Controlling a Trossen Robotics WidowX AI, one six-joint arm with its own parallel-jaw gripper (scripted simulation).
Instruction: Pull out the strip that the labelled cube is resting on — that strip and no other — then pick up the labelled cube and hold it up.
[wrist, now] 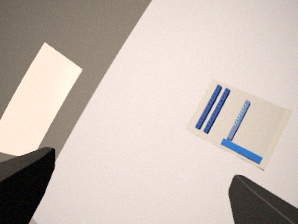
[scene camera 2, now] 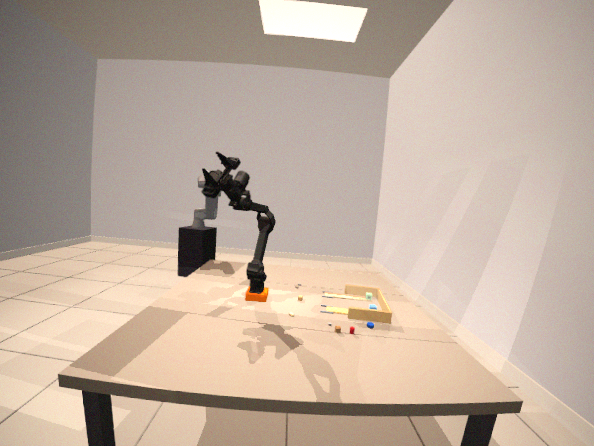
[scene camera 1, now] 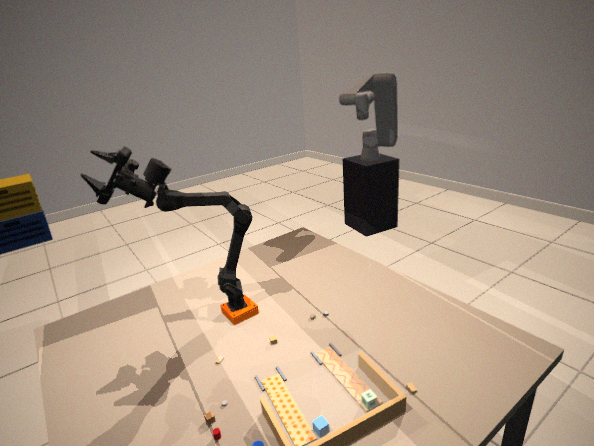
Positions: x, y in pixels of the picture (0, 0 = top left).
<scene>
My gripper shows in the wrist view (145, 172), in scene camera 2 and in scene camera 1. One and the same spot on my gripper: (scene camera 1: 99, 187) is (scene camera 2: 216, 182).
</scene>
